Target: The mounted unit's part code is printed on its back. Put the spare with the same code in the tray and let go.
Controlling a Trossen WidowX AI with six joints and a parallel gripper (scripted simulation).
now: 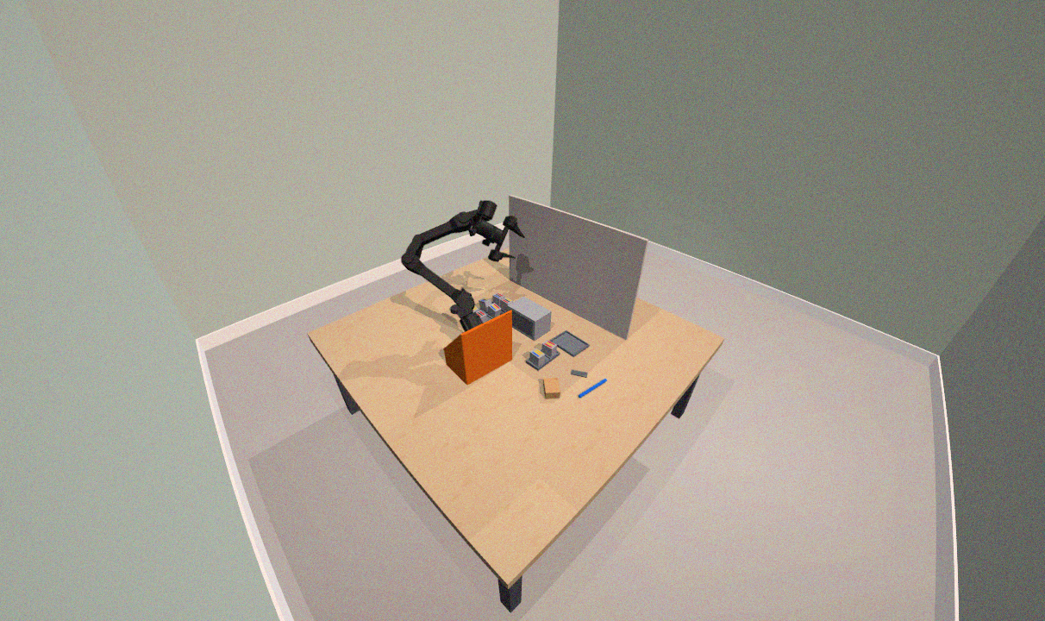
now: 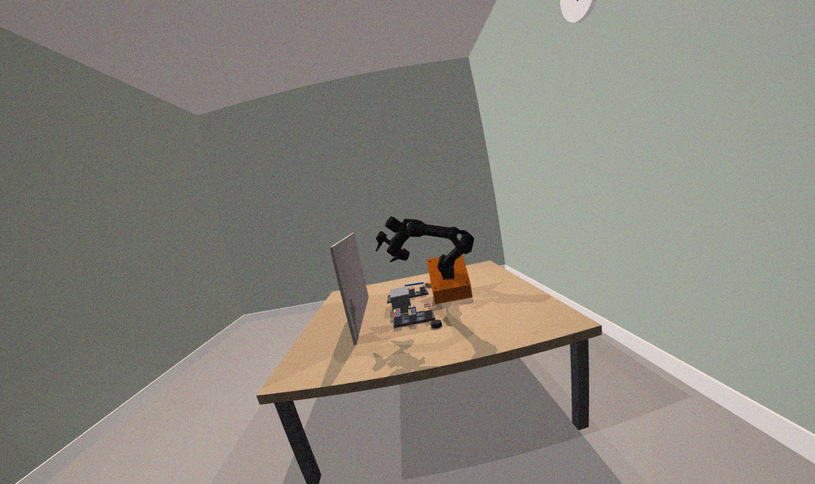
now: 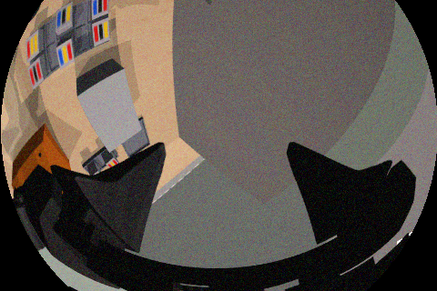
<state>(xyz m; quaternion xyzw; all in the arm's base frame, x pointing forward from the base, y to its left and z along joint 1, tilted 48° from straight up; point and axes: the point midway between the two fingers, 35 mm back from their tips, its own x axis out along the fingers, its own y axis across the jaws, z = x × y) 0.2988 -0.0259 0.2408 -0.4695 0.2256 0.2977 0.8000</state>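
The grey spare is 7 cm behind my gripper tip, 29 cm to the right of it and 29 cm below it. Also, from my gripper tip: brown block 19 cm behind, 44 cm to the right, 31 cm below; then grey upright panel 20 cm ahead, 7 cm to the right, 10 cm below; then mounted grey unit 3 cm behind, 9 cm to the right, 28 cm below.
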